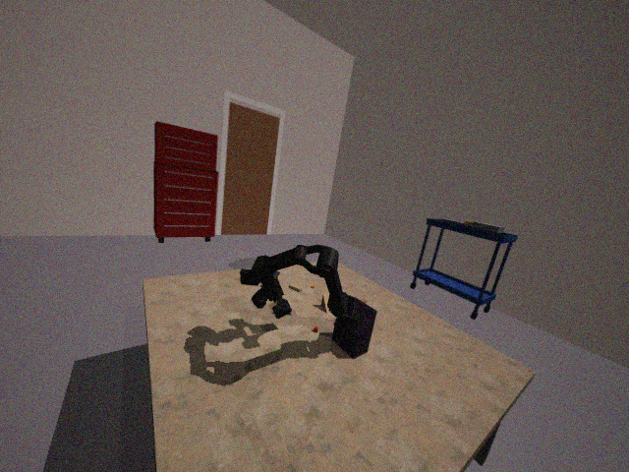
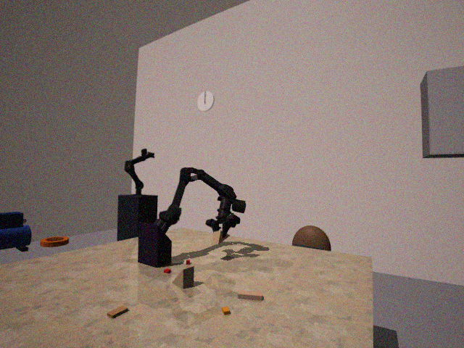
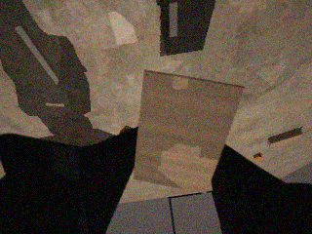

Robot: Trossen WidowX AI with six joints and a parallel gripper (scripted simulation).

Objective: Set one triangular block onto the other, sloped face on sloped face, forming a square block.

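My gripper tip is now 250 mm to the left of the small red piece, 110 mm past it and 100 mm above it. From my gripper tip the other things lie so: small orange piece: 410 mm to the right, 220 mm ahead, 100 mm below; then brown bar: 550 mm to the right, 100 mm below, 40 mm behind; then tan bar: 300 mm to the right, 250 mm ahead, 90 mm below.
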